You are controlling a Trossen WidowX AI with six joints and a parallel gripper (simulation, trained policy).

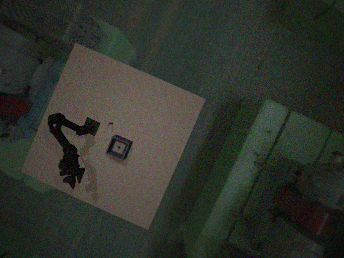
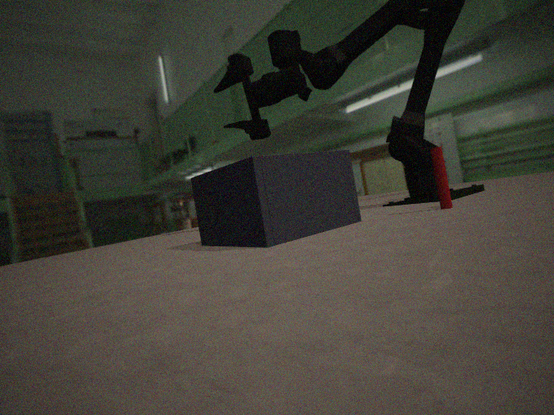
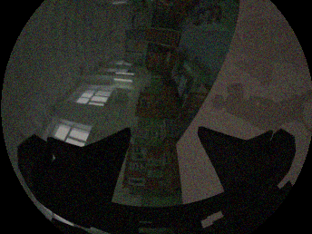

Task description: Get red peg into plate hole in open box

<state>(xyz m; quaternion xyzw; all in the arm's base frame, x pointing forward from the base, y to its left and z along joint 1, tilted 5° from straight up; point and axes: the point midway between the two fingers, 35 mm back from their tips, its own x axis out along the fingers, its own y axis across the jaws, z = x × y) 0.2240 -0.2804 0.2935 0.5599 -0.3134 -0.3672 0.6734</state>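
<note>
Now: gripper tip 80 mm past the red peg, 460 mm to the right of it and 240 mm above it. The rest, counted from my gripper tip: light plate (90 mm ahead, 320 mm to the left, 230 mm below); then dark box (90 mm ahead, 320 mm to the left, 250 mm below).
</note>
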